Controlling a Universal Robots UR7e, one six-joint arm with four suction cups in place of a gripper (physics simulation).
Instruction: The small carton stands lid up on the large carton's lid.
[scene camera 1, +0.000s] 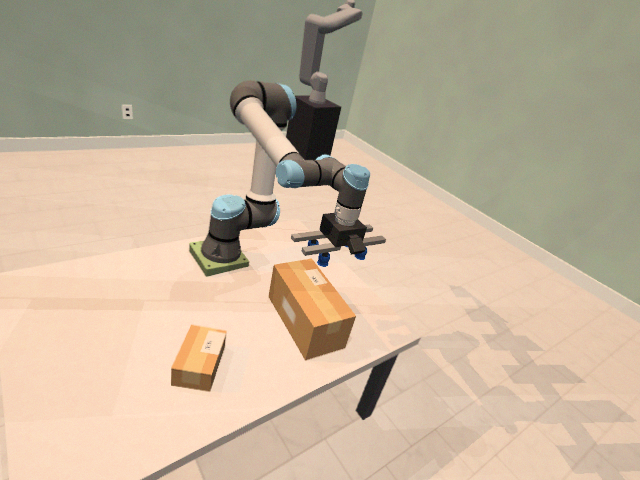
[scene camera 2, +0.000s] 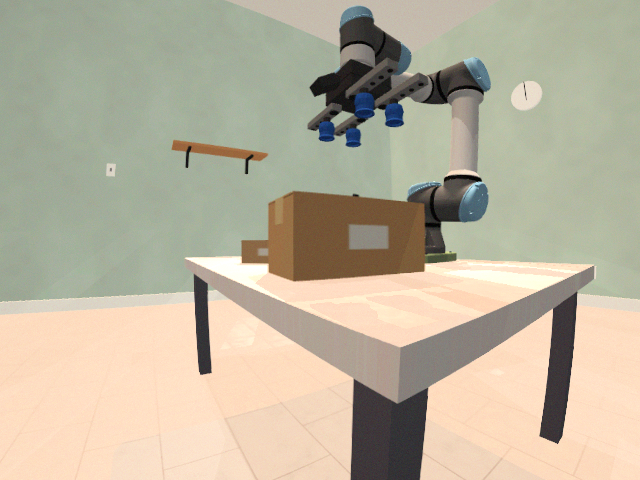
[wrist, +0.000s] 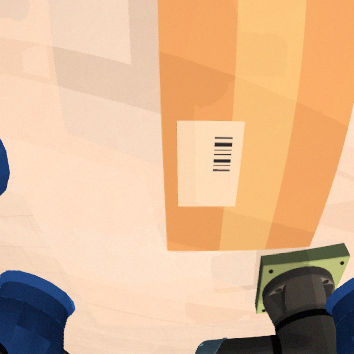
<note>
My suction head (scene camera 2: 364, 102) holds nothing. The cup hangs 23 cm from the middle of a large carton (scene camera 2: 312, 236), above it. A small carton (scene camera 1: 196, 364) rests on the table.
The large carton is seen too in scene camera 1 (scene camera 1: 319, 321) and in the wrist view (wrist: 249, 104). My suction head also shows in the wrist view (wrist: 41, 308). The wrist view does not show the small carton: it is out of frame.
</note>
